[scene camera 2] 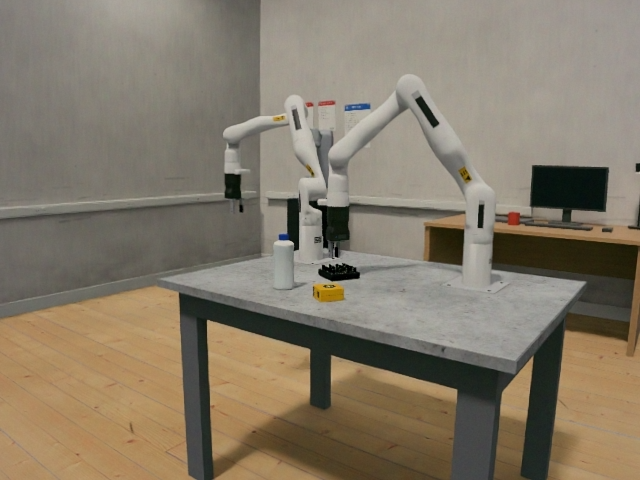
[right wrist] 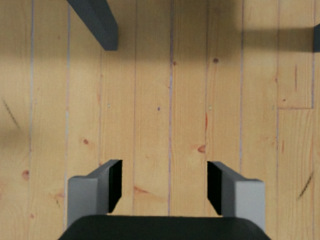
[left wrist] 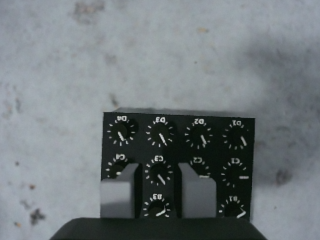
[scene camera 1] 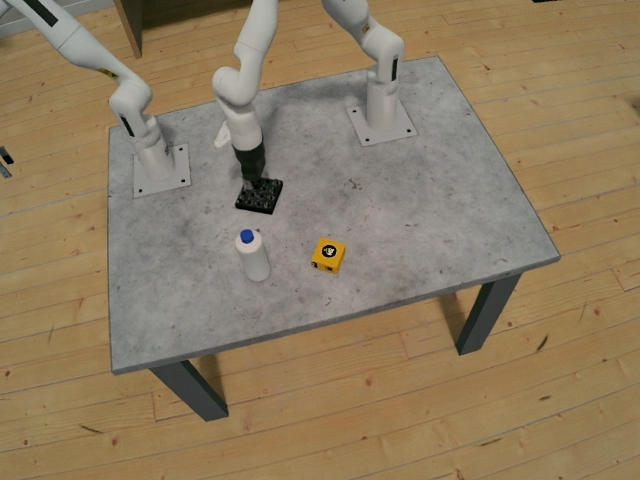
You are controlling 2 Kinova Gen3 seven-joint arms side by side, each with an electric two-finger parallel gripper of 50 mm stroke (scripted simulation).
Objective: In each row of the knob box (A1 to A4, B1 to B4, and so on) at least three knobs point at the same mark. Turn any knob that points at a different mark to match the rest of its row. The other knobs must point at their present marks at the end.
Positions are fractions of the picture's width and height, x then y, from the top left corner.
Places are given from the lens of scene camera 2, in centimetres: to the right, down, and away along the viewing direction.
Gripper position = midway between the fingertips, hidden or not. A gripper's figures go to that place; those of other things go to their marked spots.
my left gripper (scene camera 2: 0.52, 0.54): 5, 6, 177
white bottle (scene camera 2: 0.44, 0.52): -11, 3, 156
